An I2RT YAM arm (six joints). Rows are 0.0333 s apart.
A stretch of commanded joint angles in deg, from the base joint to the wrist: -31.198, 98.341, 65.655, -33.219, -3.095, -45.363; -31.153, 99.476, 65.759, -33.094, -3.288, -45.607; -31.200, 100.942, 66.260, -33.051, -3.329, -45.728; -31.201, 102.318, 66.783, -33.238, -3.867, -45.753; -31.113, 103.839, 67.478, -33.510, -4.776, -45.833; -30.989, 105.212, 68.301, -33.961, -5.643, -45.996; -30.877, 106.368, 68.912, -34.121, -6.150, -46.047; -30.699, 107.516, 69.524, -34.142, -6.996, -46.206; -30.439, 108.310, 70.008, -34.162, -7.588, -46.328; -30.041, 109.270, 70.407, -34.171, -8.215, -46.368; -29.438, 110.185, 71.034, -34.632, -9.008, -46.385; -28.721, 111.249, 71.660, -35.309, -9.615, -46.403; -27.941, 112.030, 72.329, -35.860, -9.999, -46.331; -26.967, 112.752, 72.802, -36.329, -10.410, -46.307
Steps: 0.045, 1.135, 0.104, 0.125, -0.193, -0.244; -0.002, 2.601, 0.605, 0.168, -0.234, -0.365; -0.003, 3.977, 1.128, -0.019, -0.772, -0.390; 0.085, 5.498, 1.823, -0.291, -1.681, -0.470; 0.209, 6.871, 2.646, -0.742, -2.548, -0.633; 0.321, 8.027, 3.257, -0.902, -3.055, -0.684; 0.499, 9.175, 3.869, -0.923, -3.901, -0.843; 0.759, 9.969, 4.353, -0.943, -4.493, -0.965; 1.157, 10.929, 4.752, -0.952, -5.120, -1.005; 1.760, 11.844, 5.379, -1.413, -5.913, -1.022; 2.477, 12.908, 6.005, -2.090, -6.520, -1.040; 3.257, 13.689, 6.674, -2.641, -6.904, -0.968; 4.231, 14.411, 7.147, -3.110, -7.315, -0.944
